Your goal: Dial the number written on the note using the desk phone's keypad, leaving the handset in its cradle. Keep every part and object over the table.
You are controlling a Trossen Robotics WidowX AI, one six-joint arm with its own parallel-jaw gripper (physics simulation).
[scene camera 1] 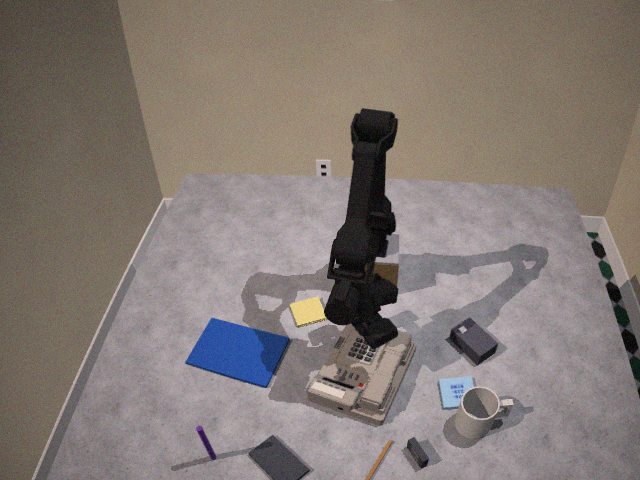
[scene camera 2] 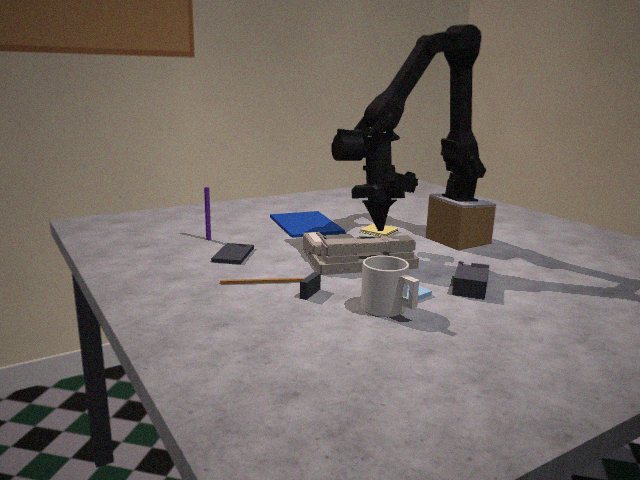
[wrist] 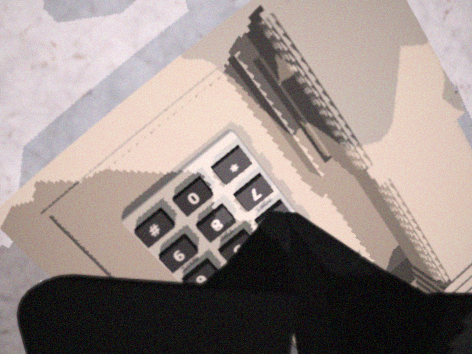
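Note:
The beige desk phone stands on the table. Its handset lies in the cradle. My gripper is shut and empty, pointing down above the phone. In the wrist view its tip overlaps the keypad beside the 7 key, about where the 4 is. The *, 0, #, 7, 8 and 9 keys show; the fingers hide the lower rows. Contact with a key cannot be told. The light blue note has writing too small to read and is partly behind the mug.
Right of the phone are the mug and a dark box. A small black block and pencil lie in front. A blue folder and yellow pad lie left.

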